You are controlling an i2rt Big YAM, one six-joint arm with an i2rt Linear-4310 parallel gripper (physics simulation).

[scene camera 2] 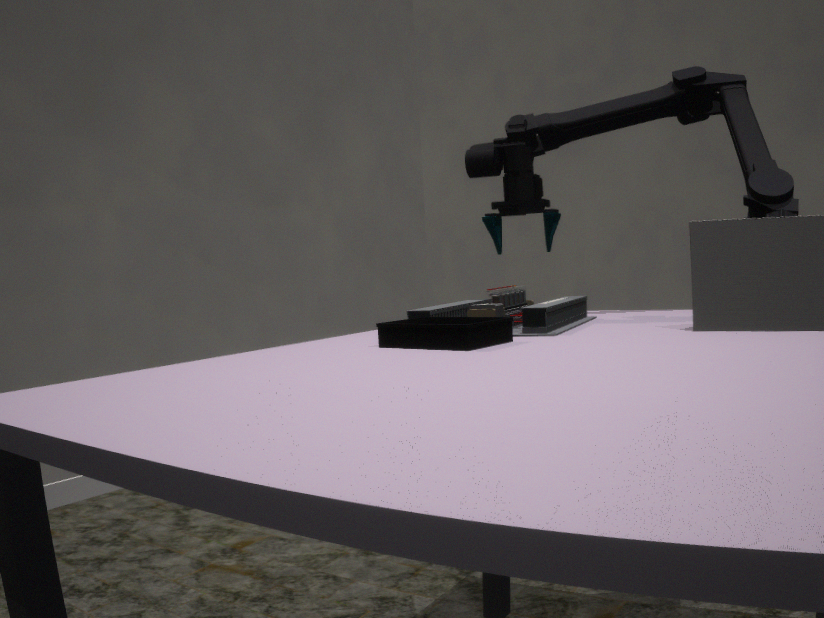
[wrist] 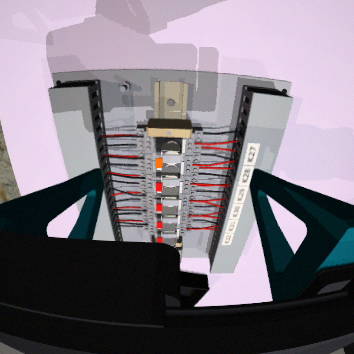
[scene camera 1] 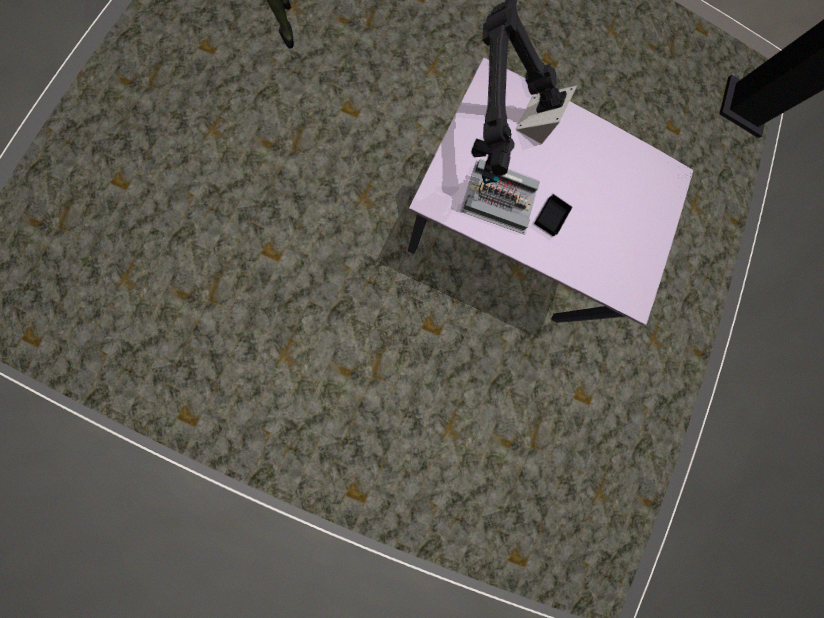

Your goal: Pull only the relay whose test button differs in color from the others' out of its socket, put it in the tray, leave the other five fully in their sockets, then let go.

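Places are measured from the arm's base along level axes (x ahead, y left, z up), in metres.
Where they show: gripper, fingertip midpoint: [scene camera 2: 524, 253] [wrist: 176, 176] [scene camera 1: 487, 173]; arm's base, link origin: [scene camera 2: 780, 261] [scene camera 1: 551, 103].
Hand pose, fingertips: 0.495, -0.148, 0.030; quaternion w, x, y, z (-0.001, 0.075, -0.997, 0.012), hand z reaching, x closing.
Things, the pixels of their top centre, and the offset from my fingertips, as dx, dy, dz. Level surfaces: height alone.
- relay with the orange test button, top centre: [wrist: 167, 163] [scene camera 2: 517, 285] +0.004, +0.027, -0.060
- tan end bracket, top centre: [wrist: 168, 132] +0.006, +0.009, -0.089
- black tray, top centre: [scene camera 2: 444, 320] [wrist: 163, 295] [scene camera 1: 555, 213] -0.031, +0.373, -0.094
- pink table, surface height: dz -0.130
My gripper [scene camera 1: 490, 178] [scene camera 2: 523, 252] [wrist: 176, 176] is open and empty, pointing down well above the relay panel. In the wrist view its teal fingers stand on either side of the relay row. The relay with the orange test button [wrist: 159, 163] sits in its socket at the far end of the row, beside the tan end bracket [wrist: 169, 131], at the K27 end. The relays with red test buttons [wrist: 159, 187] follow toward the camera; the near end is partly hidden by the gripper body. The black tray [scene camera 1: 553, 214] [scene camera 2: 425, 335] stands beside the panel.
Grey wire ducts [wrist: 75, 115] [wrist: 272, 115] run along both sides of the row, with red and black wires between. The right duct carries the K27 to K32 labels. The arm's base plate [scene camera 1: 547, 113] stands behind on the pink table [scene camera 1: 612, 219] [scene camera 2: 332, 425].
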